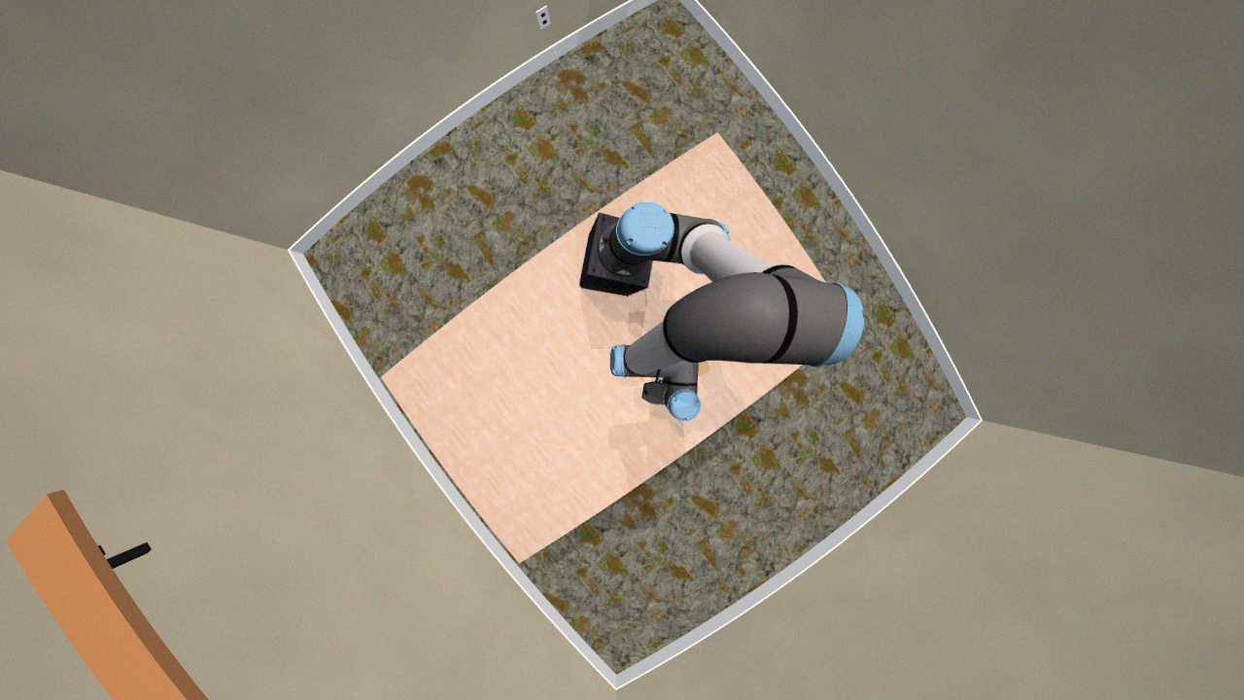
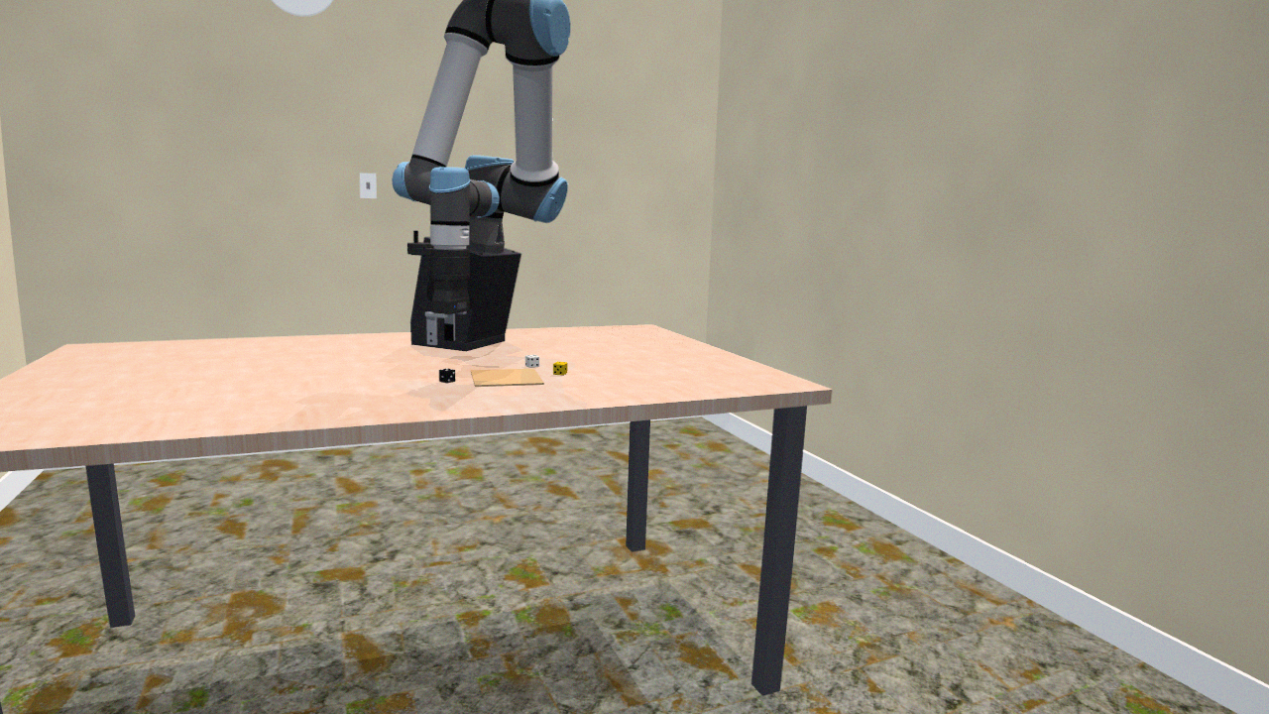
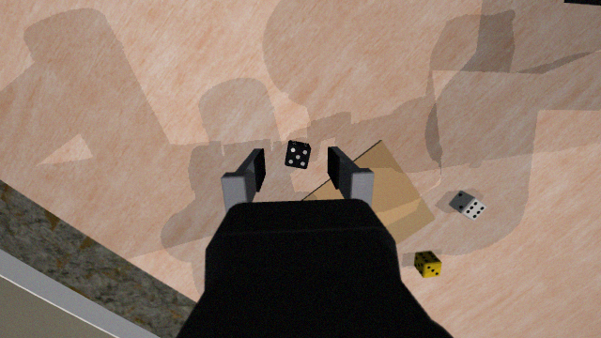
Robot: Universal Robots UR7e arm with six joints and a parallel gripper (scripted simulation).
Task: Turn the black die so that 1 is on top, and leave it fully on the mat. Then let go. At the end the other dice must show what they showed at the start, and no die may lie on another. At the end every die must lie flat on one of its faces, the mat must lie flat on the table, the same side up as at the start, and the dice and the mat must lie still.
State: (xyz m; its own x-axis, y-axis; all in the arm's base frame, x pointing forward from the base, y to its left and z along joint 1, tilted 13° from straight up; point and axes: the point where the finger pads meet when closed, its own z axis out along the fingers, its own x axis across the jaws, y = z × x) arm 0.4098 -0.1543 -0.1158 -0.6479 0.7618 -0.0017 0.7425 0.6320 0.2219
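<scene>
Now: hand 1 cm short of the black die, 1 cm to the right of it and 9 cm above it. Round my hand: tan mat: 1 cm ahead, 13 cm to the left, 10 cm below; white die: 8 cm behind, 22 cm to the left, 9 cm below; yellow die: 1 cm ahead, 26 cm to the left, 9 cm below.
</scene>
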